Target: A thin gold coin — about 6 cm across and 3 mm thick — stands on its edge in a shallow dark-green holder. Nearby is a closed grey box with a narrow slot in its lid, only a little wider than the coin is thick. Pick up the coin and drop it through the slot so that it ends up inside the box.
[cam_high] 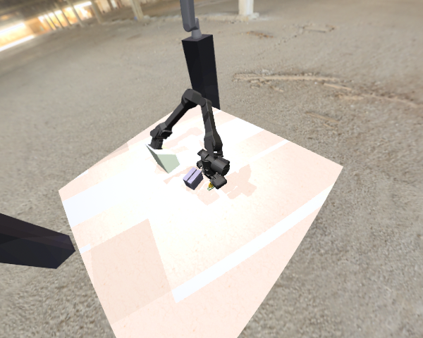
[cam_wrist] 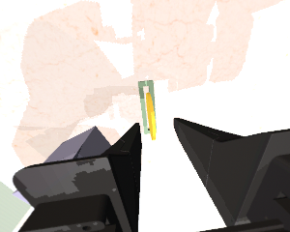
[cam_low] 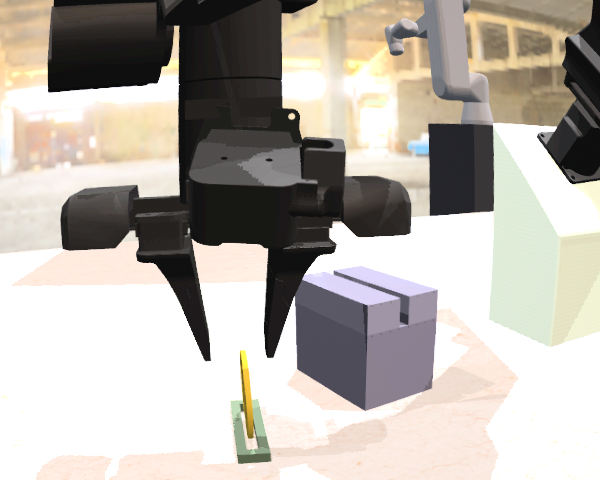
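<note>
Now: gripper tip 3 cm above the gold coin.
</note>
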